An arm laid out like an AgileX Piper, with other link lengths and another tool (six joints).
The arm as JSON. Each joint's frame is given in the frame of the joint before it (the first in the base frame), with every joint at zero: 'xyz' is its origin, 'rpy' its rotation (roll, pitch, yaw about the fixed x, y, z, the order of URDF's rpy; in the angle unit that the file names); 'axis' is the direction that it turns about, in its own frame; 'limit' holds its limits. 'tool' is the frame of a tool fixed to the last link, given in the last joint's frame.
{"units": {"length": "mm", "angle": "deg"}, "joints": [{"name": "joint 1", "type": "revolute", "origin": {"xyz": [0.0, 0.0, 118.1], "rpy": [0.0, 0.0, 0.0]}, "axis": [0.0, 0.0, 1.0], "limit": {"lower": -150.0, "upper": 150.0}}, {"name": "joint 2", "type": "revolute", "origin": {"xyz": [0.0, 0.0, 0.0], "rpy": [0.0, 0.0, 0.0]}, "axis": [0.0, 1.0, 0.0], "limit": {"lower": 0.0, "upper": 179.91}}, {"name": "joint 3", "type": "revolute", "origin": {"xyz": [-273.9, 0.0, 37.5], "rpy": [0.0, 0.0, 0.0]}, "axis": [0.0, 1.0, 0.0], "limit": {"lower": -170.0, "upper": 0.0}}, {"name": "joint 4", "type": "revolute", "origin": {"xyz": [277.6, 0.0, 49.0], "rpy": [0.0, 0.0, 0.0]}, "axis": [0.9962, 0.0, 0.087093], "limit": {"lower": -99.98, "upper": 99.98}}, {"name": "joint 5", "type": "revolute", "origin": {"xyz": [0.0, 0.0, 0.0], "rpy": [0.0, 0.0, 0.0]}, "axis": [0.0, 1.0, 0.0], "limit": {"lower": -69.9, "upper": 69.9}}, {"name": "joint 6", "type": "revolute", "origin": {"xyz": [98.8, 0.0, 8.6], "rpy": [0.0, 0.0, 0.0]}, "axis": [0.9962, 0.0, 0.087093], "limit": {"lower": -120.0, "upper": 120.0}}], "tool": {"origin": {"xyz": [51.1, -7.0, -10.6], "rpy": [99.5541, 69.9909, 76.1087]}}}
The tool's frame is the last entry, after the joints.
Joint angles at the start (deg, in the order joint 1, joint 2, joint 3, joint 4, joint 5, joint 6): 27.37, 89.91, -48.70, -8.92, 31.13, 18.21
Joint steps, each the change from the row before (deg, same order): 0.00, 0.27, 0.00, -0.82, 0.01, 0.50; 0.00, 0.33, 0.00, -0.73, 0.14, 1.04; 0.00, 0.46, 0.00, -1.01, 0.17, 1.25; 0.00, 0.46, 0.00, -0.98, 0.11, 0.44; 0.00, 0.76, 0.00, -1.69, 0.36, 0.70; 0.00, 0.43, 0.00, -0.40, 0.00, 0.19; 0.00, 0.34, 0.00, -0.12, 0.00, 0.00; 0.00, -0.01, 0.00, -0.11, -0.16, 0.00; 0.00, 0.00, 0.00, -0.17, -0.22, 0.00; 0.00, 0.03, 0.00, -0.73, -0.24, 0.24; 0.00, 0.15, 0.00, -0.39, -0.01, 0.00
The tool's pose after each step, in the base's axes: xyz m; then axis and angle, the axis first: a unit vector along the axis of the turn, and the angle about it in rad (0 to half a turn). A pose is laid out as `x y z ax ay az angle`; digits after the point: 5 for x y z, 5 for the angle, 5 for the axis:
0.29323 0.13240 0.10182 0.07026 0.98566 -0.15344 2.77332
0.29332 0.13143 0.10000 0.07398 0.98476 -0.15742 2.77843
0.29352 0.13007 0.09751 0.07757 0.98355 -0.16315 2.78414
0.29395 0.12865 0.09512 0.07458 0.98265 -0.16983 2.78553
0.29439 0.12592 0.09115 0.06884 0.98086 -0.18216 2.78935
0.29455 0.12535 0.08887 0.06717 0.98032 -0.18561 2.79284
0.29450 0.12512 0.08701 0.06571 0.98004 -0.18763 2.79675
0.29493 0.12524 0.08719 0.06518 0.98015 -0.18723 2.79348
0.29553 0.12538 0.08736 0.06431 0.98028 -0.18683 2.78901
0.29665 0.12491 0.08755 0.06212 0.98006 -0.18873 2.78071
0.29697 0.12441 0.08685 0.05949 0.97975 -0.19118 2.77930

